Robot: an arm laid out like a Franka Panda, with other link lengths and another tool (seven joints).
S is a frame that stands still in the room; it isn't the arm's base.
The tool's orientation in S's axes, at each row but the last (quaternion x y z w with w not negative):
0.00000 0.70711 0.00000 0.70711
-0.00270 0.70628 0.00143 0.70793
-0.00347 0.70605 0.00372 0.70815
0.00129 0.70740 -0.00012 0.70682
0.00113 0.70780 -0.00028 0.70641
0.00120 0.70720 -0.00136 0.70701
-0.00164 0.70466 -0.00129 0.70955
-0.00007 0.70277 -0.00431 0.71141
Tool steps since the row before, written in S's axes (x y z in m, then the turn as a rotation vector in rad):
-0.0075 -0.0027 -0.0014 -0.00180 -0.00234 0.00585
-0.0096 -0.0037 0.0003 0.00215 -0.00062 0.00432
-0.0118 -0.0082 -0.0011 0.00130 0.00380 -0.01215
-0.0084 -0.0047 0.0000 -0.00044 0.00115 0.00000
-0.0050 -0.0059 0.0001 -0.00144 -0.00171 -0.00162
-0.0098 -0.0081 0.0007 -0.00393 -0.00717 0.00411
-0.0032 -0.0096 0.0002 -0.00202 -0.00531 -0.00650
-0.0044 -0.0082 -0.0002 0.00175 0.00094 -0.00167
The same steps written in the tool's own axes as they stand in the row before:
0.0014 -0.0027 -0.0075 -0.00585 -0.00234 -0.00180
-0.0003 -0.0036 -0.0096 -0.00431 -0.00064 0.00216
0.0011 -0.0081 -0.0119 0.01216 0.00378 0.00130
0.0000 -0.0047 -0.0084 0.00000 0.00115 -0.00044
-0.0001 -0.0059 -0.0050 0.00162 -0.00171 -0.00143
-0.0007 -0.0081 -0.0098 -0.00411 -0.00719 -0.00391
-0.0002 -0.0096 -0.0032 0.00651 -0.00528 -0.00207
0.0002 -0.0082 -0.0044 0.00169 0.00096 0.00172

